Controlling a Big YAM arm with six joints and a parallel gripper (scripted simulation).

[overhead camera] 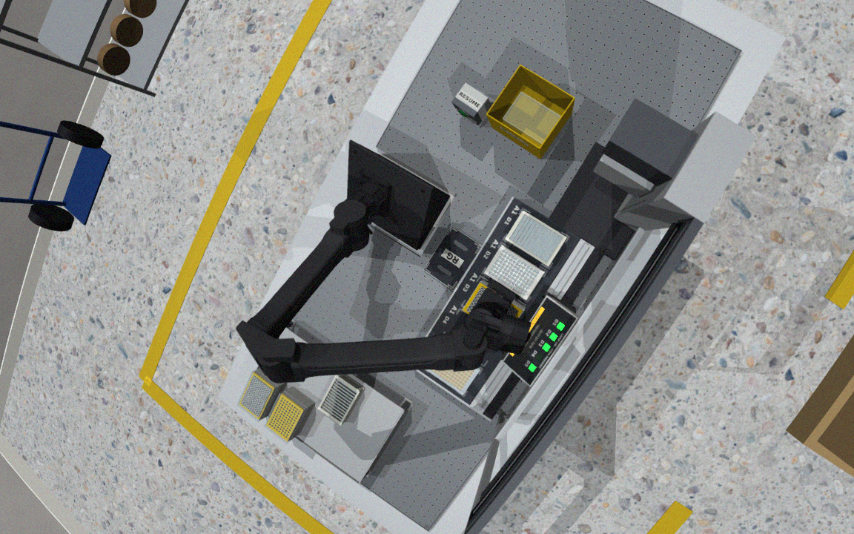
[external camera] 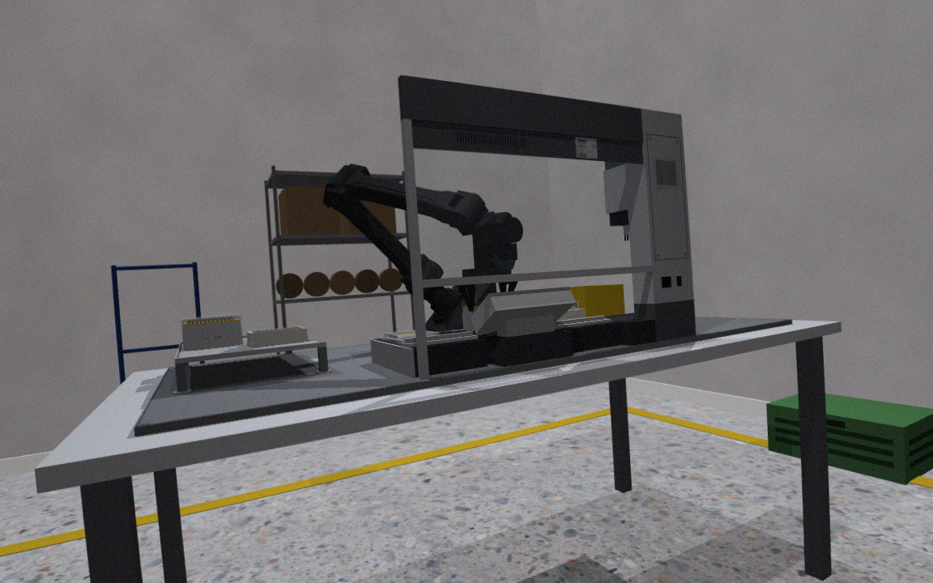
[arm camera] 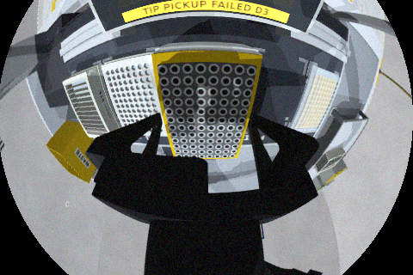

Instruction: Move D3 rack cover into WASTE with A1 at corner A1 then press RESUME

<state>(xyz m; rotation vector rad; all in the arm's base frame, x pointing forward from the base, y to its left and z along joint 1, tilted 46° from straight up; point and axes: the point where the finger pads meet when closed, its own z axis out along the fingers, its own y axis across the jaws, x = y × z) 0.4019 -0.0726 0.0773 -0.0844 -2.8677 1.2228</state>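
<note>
My gripper is now 1 cm to the left of the tip rack and 1 cm above it. Also, from my hand: plate: 10 cm to the left, 5 cm below; frame bar: 19 cm ahead, 6 cm above, 4 cm to the left; frame post: 26 cm to the right, 18 cm ahead, 13 cm above.
</note>
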